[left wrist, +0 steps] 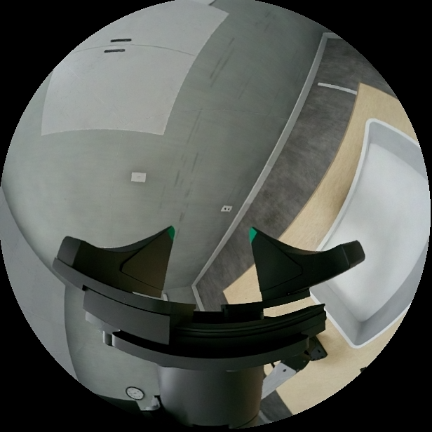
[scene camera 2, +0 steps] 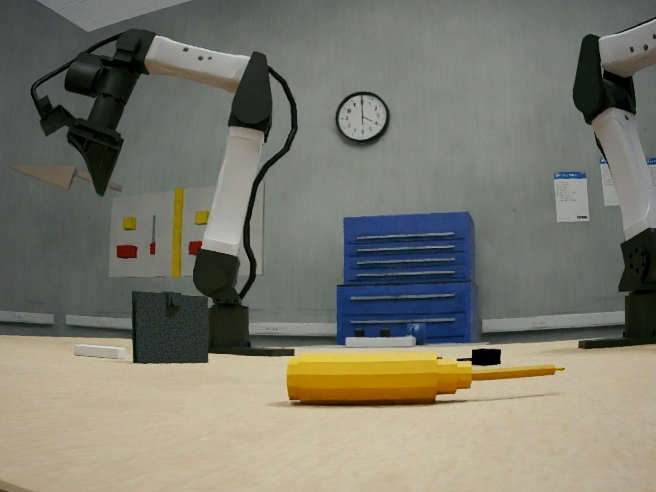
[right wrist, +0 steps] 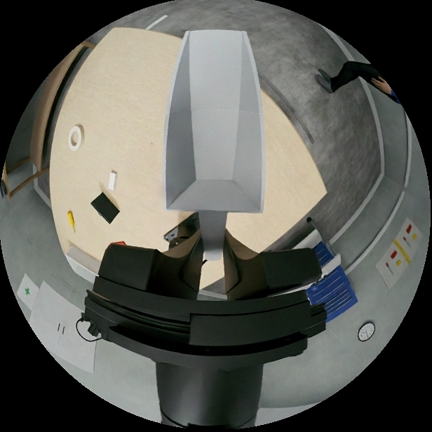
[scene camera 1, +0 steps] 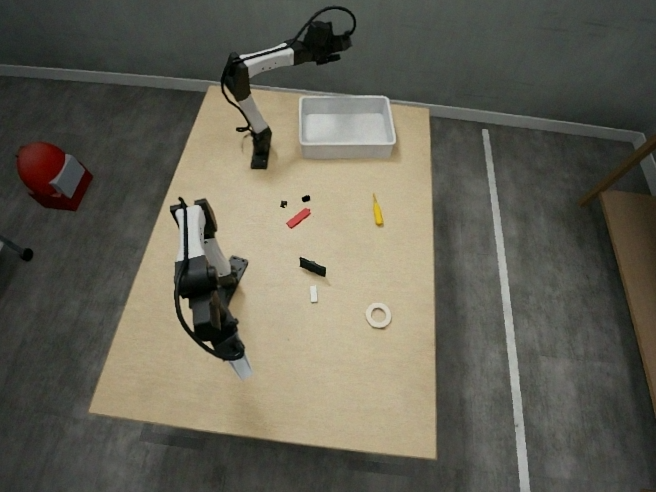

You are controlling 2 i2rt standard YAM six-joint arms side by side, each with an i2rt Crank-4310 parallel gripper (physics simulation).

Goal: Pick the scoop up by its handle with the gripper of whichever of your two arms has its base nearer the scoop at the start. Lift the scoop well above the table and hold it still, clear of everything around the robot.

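Frame: origin at the left arm's base, x left, y back, z up, level; centimetres.
Seen in the pictures: right gripper, fingertip midpoint: [scene camera 2: 99,195]; left arm's base at its link origin: [scene camera 2: 644,343] [scene camera 1: 261,151]; right arm's base at its link origin: [scene camera 2: 228,353] [scene camera 1: 229,282].
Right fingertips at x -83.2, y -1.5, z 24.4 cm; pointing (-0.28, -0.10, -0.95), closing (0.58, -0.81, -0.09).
Offsets run from my right fingertips to a thing's top centre. Level surfaces: height alone.
The grey scoop @[dx -5.2, dy -4.0, dz +4.5 cm] [scene camera 1: 242,368] [scene camera 2: 45,176] [right wrist: 215,125] is in the air, well above the wooden table @[dz -24.5 cm] [scene camera 1: 339,402]. My right gripper [scene camera 1: 233,355] [scene camera 2: 100,189] [right wrist: 213,227] is shut on its handle. In the right wrist view the scoop's open hollow faces the camera and its bowl points away from the fingers. In scene camera 2 the scoop is seen from the side, roughly level, its bowl toward the left edge. My left gripper [scene camera 1: 341,49] [left wrist: 211,228] is open and empty, high at the top of scene camera 1, away from the scoop.
A white bin @[dx +95.2, dy -35.2, dz -14.6 cm] [scene camera 1: 347,151] stands at the table's upper end. A yellow screwdriver @[dx +55.5, dy -48.6, dz -21.7 cm] [scene camera 1: 377,214] [scene camera 2: 365,378], a red block @[dx +50.0, dy -17.8, dz -23.4 cm] [scene camera 1: 298,217], two small black pieces, an upright dark panel @[dx +27.7, dy -24.3, dz -17.0 cm] [scene camera 1: 312,266] [scene camera 2: 169,328], a white block @[dx +18.3, dy -25.1, dz -23.2 cm] [scene camera 1: 313,293] and a pale ring @[dx +11.4, dy -48.1, dz -22.8 cm] [scene camera 1: 368,315] are on the table.
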